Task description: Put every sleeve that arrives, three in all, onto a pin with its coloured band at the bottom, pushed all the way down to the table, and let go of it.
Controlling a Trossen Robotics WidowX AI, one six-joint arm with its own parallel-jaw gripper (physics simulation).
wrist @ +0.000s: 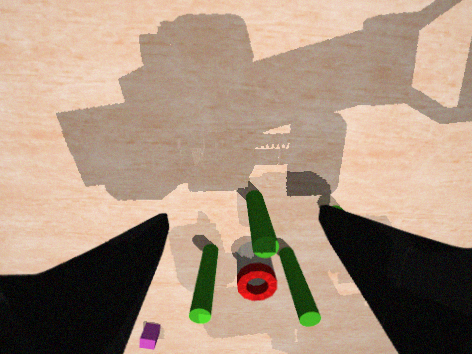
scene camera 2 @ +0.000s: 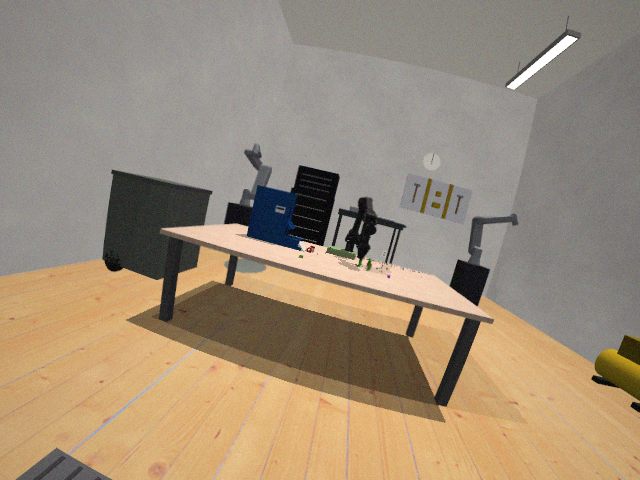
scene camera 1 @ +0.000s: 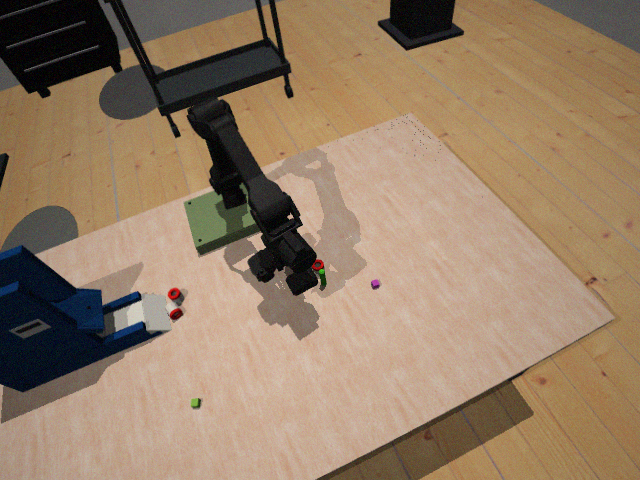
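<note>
My gripper (scene camera 1: 283, 277) (wrist: 244, 216) is open and empty, its fingers spread wide above the green pins. In the wrist view three pins (wrist: 204, 282) (wrist: 299, 287) (wrist: 261, 220) stand between the fingers; a bit of another green pin (wrist: 337, 207) shows behind the right finger. A grey sleeve (wrist: 244, 287) (scene camera 1: 314, 263) stands upright among the pins, its red band at the top; no green shows in its hole. At the chute's lip one sleeve (scene camera 1: 178, 300) stands with its red band up. Another sleeve (scene camera 1: 176, 313) lies or leans beside it, its red end towards the pins.
The blue dispenser (scene camera 1: 38, 330) (scene camera 2: 271, 214) with its pale chute (scene camera 1: 156, 312) is at the left of the table. A magenta cube (scene camera 1: 375, 283) (wrist: 150, 335) lies beyond the pins. A lime cube (scene camera 1: 195, 402) lies in front of the chute. The arm stands on a green base plate (scene camera 1: 206, 222).
</note>
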